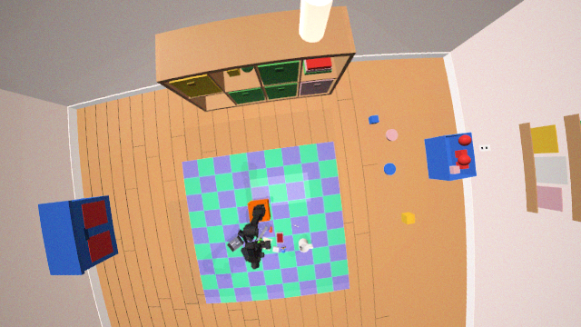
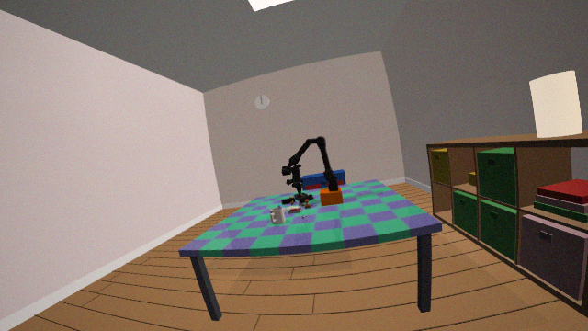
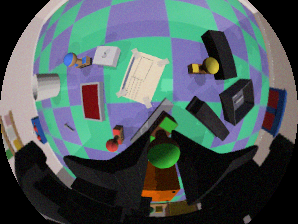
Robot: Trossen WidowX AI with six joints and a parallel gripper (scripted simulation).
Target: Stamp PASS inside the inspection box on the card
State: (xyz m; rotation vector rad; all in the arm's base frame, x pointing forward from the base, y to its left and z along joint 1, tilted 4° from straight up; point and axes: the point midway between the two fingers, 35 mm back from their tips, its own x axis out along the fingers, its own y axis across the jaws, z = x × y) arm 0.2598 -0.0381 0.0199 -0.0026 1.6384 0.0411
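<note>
Right now the red ink pad is 2 cm ahead of my gripper tip, 15 cm to the left of it and 9 cm below it. From my gripper tip the other things lie so: green-knobbed stamp: right at my gripper tip; card: 7 cm ahead, 3 cm to the left, 9 cm below; grey bar: 3 cm behind, 1 cm to the left, 9 cm below.
</note>
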